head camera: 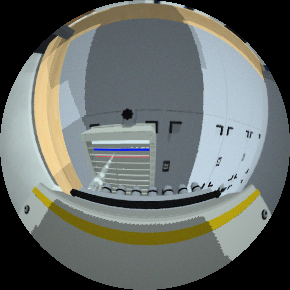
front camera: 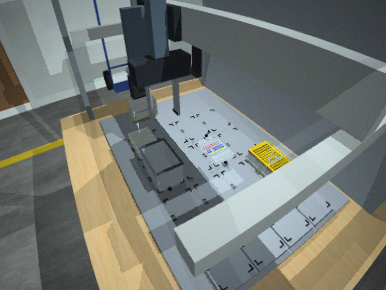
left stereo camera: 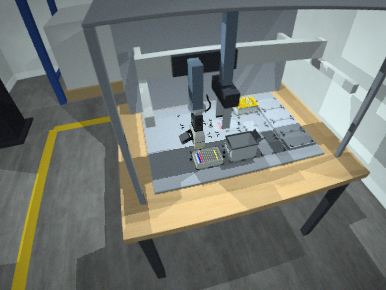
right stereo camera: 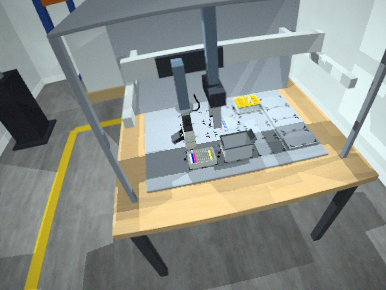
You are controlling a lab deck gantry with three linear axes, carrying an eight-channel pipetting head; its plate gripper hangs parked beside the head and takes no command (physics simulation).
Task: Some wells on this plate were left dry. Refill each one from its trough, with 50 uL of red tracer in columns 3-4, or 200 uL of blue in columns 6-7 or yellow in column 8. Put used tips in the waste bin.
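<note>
The pipetting head (front camera: pixel 142 108) (left stereo camera: pixel 198 139) (right stereo camera: pixel 189 139) is over the grey trough block (front camera: pixel 142 135) (head camera: pixel 153 172) (left stereo camera: pixel 209 163) (right stereo camera: pixel 202 163). One clear tip (head camera: pixel 104 172) hangs at the left end of its nozzle row; the other nozzles are bare. The tip's end overlaps the red and blue strips in the head view; whether it is in liquid is unclear. The well plate (front camera: pixel 215 147) (right stereo camera: pixel 225 124) shows red, blue and yellow wells; its dry wells are too small to tell. The parked gripper (front camera: pixel 164 112) has its two fingers apart, with nothing between them.
The waste bin (front camera: pixel 162 161) (left stereo camera: pixel 241 148) (right stereo camera: pixel 237 149) stands beside the trough block. The yellow tip rack (front camera: pixel 270 156) (left stereo camera: pixel 247 103) (right stereo camera: pixel 247 102) stands near the back wall. A pale gantry rail (front camera: pixel 265 200) crosses the front view.
</note>
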